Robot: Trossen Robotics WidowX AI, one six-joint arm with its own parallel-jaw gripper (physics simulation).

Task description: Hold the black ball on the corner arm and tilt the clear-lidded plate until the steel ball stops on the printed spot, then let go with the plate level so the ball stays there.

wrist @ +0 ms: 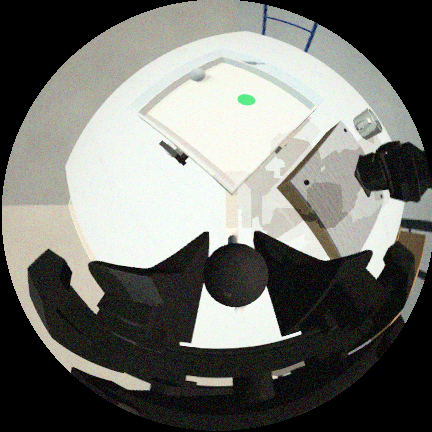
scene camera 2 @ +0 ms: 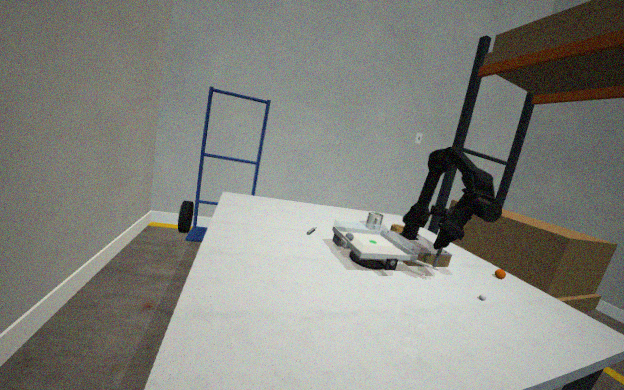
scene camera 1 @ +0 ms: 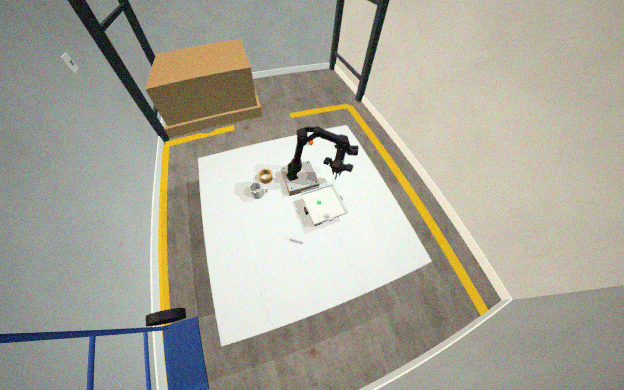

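Note:
The plate [scene camera 1: 331, 198] [scene camera 2: 387, 251] [wrist: 225, 145] has a pale floor and low walls, and its tilt is hard to judge. The steel ball [scene camera 1: 327, 216] [scene camera 2: 349, 236] [wrist: 198, 74] lies against its far-left wall in the wrist view, away from the green printed spot [scene camera 1: 319, 202] [scene camera 2: 373, 242] [wrist: 246, 99]. My gripper [scene camera 1: 336, 173] [scene camera 2: 438, 245] [wrist: 231, 235] is shut on the black ball [wrist: 236, 275], which sits between both fingers. The pale corner arm [wrist: 232, 210] runs from the plate's near corner toward the ball. The clear lid is hard to make out.
The robot's base board [scene camera 1: 305, 188] [wrist: 325, 155] stands close beside the plate. A grey mug [scene camera 1: 257, 190] [scene camera 2: 375, 220] [wrist: 367, 123] and a tan ring [scene camera 1: 265, 181] stand beyond the base. A pen [scene camera 1: 296, 241] [scene camera 2: 311, 230], an orange ball [scene camera 1: 310, 142] [scene camera 2: 500, 274] and a small grey ball [scene camera 2: 481, 297] also lie on the table.

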